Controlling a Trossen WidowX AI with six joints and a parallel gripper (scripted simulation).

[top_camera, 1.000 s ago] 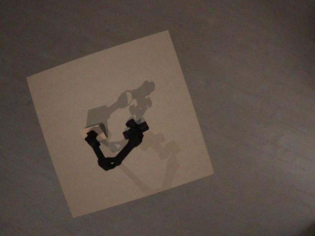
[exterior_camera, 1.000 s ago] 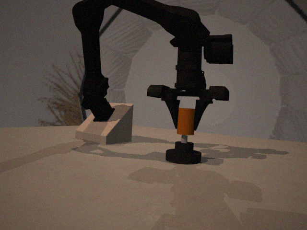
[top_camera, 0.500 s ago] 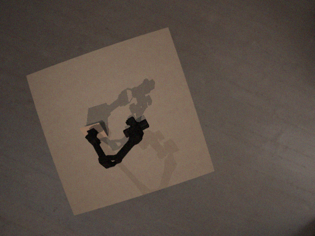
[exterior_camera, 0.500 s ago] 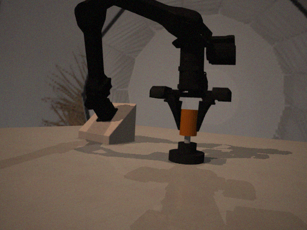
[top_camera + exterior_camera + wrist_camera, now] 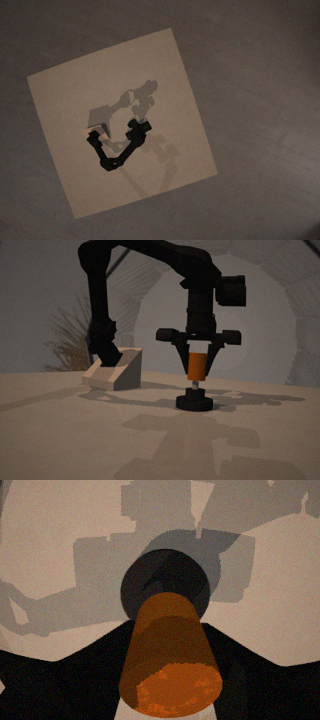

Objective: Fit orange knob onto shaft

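My gripper tip is 3 cm below the orange knob. Round my gripper tip: black round pedestal (4 cm below).
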